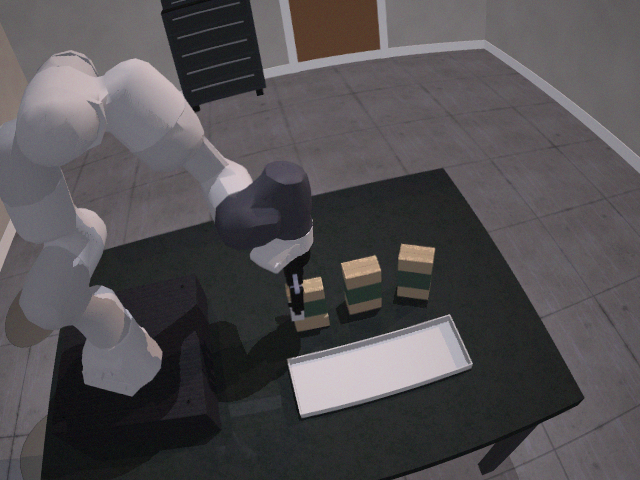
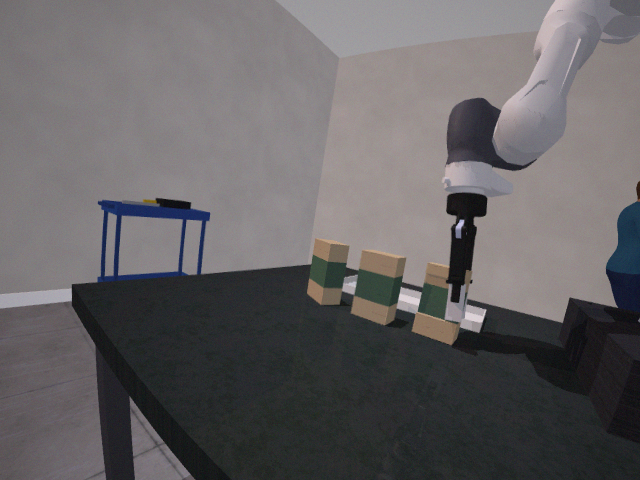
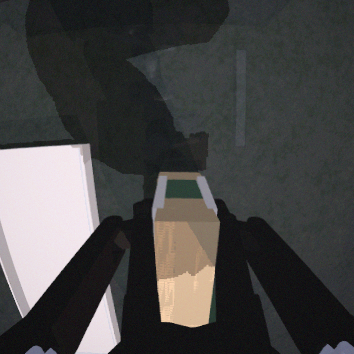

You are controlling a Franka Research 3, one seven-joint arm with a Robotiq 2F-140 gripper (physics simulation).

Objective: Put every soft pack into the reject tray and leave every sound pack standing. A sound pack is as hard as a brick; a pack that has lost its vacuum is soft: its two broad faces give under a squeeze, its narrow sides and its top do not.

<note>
The pictures show: my gripper and a white reject tray.
My gripper shows as well in image 1 and in image 3.
</note>
